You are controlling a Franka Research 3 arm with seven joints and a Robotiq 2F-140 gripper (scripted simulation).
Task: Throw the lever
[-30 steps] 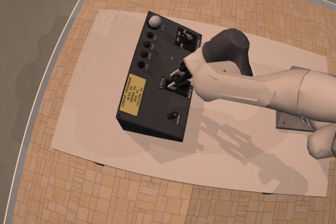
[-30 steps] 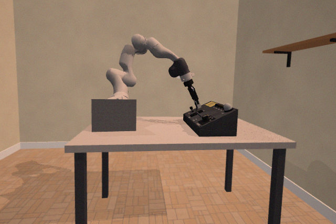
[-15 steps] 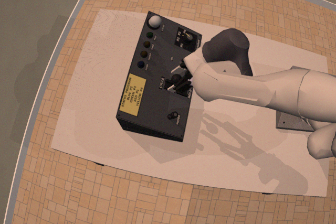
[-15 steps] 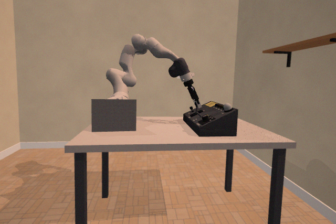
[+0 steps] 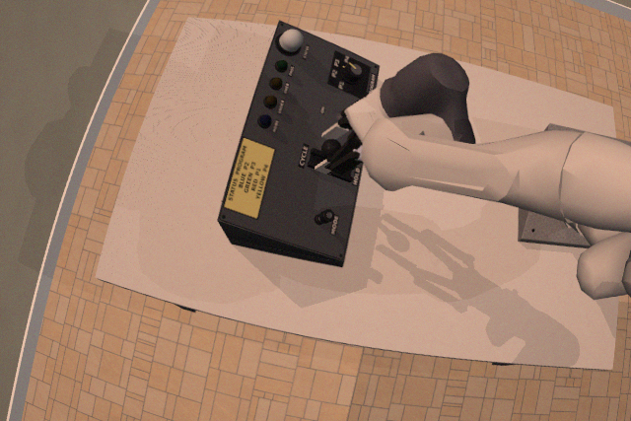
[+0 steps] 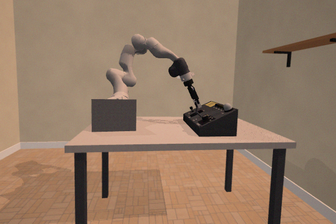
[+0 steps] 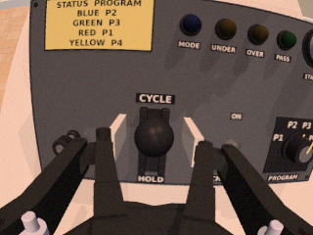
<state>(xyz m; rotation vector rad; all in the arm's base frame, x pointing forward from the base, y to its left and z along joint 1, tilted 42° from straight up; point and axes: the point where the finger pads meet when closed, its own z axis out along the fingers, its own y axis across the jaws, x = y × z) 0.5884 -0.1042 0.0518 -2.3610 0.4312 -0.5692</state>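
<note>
My hand is 8 cm above the dark console, 7 cm to the left of it and 2 cm short of it. Also, from my hand: mode knob (12 cm to the left, 6 cm below, 1 cm ahead); then check toggle (12 cm to the right, 7 cm below, 3 cm behind); then program dial (24 cm to the right, 6 cm below, 4 cm behind).
</note>
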